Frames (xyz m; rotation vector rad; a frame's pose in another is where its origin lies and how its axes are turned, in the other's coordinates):
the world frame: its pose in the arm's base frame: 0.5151 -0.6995 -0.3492 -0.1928 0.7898 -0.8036
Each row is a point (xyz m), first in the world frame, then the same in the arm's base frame.
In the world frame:
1: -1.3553 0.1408 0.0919
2: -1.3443 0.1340 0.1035
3: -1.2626 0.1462 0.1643
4: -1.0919 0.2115 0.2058
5: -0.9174 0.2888 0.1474
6: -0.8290 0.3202 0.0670
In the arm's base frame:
1: 0.0750 0.3456 0.4119
2: 0.0840 0.3316 0.4169
3: 0.1687 0.2742 0.4086
4: 0.3086 0.1933 0.3138
5: 0.3873 0.1311 0.1412
6: 0.3872 0.1008 0.0215

